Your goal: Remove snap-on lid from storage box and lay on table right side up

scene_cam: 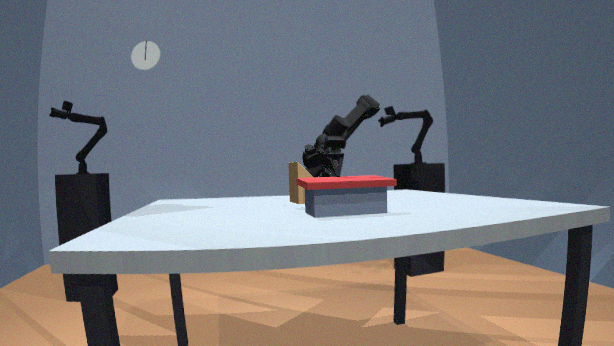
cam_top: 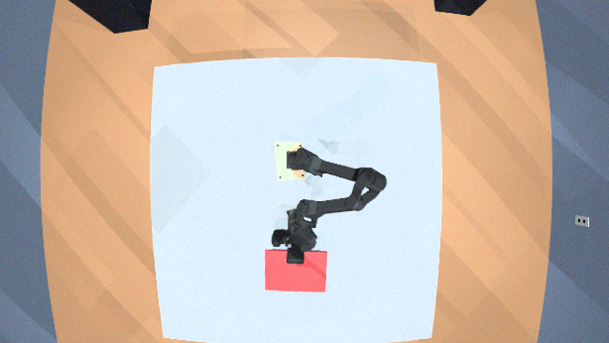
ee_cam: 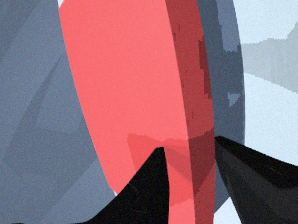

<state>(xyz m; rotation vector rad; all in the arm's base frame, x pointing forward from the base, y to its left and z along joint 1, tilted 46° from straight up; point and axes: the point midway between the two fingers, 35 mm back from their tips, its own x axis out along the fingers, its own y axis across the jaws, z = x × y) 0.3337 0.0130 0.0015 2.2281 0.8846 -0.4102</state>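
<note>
My gripper tip is now 80 mm short of the lid. From my gripper tip the other things lie so: grey-blue storage box: 80 mm ahead, 50 mm below.
</note>
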